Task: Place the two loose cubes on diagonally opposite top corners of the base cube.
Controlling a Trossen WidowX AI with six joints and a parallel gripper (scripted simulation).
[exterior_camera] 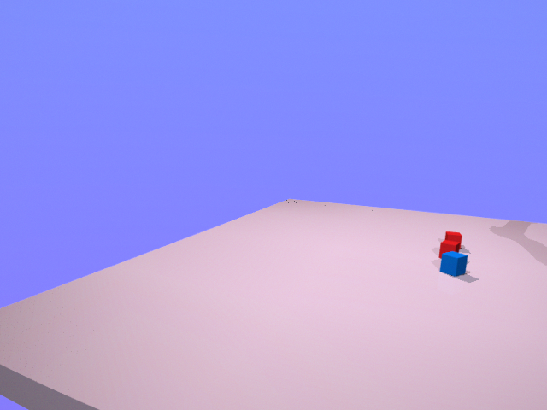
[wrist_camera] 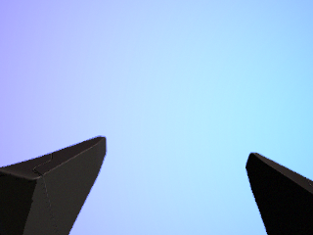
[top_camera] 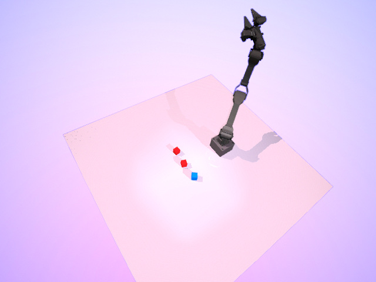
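My gripper tip is 570 mm short of the blue base cube, 440 mm to the right of it and 690 mm above it.
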